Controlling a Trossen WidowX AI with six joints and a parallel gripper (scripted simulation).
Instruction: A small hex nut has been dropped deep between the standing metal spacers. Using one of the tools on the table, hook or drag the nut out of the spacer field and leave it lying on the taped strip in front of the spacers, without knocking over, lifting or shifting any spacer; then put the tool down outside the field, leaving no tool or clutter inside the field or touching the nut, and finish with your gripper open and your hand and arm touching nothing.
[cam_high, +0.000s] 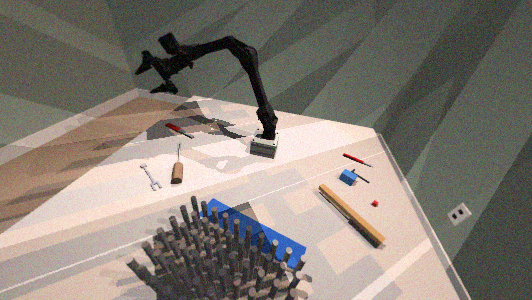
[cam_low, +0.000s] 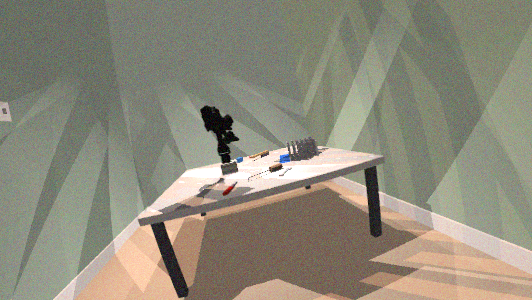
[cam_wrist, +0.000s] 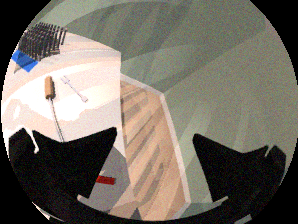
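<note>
The hook tool lies 26 cm below my gripper tip, 18 cm to the left of it and 12 cm ahead of it. From my gripper tip the other things lie so: blue taped strip (57 cm to the left, 38 cm ahead, 28 cm below); then grey wrench (27 cm below, 25 cm ahead, 12 cm to the left); then blue block (94 cm to the left, 26 cm below, 5 cm ahead).
</note>
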